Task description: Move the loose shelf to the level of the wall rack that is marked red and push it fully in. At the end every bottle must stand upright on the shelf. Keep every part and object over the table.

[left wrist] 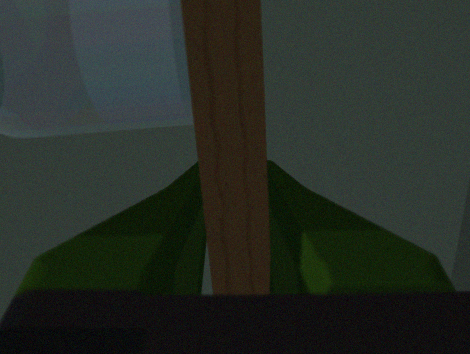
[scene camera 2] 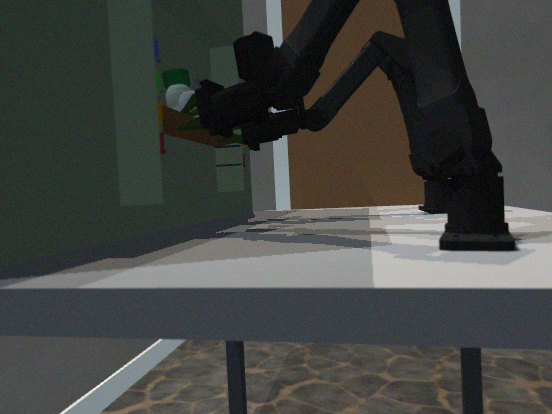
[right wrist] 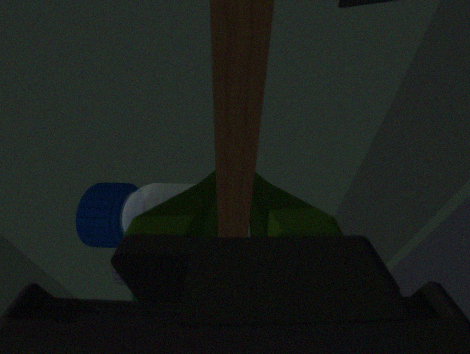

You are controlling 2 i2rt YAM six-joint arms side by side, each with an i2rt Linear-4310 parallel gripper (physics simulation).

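Observation:
The brown loose shelf is off the table, by the rack's orange mark and above its red mark. My left gripper is shut on the shelf's front edge. My right gripper is shut on the same edge, farther back in scene camera 2. A green-capped white bottle stands upright on the shelf, with another white bottle beside it. A pale bottle shows in the left wrist view. A blue-capped bottle is partly hidden behind the right fingers.
The wall rack has a near pale upright and a far one with dark brackets and a red mark. The pale table lies below the arms. The two forearms are close together in scene camera 2.

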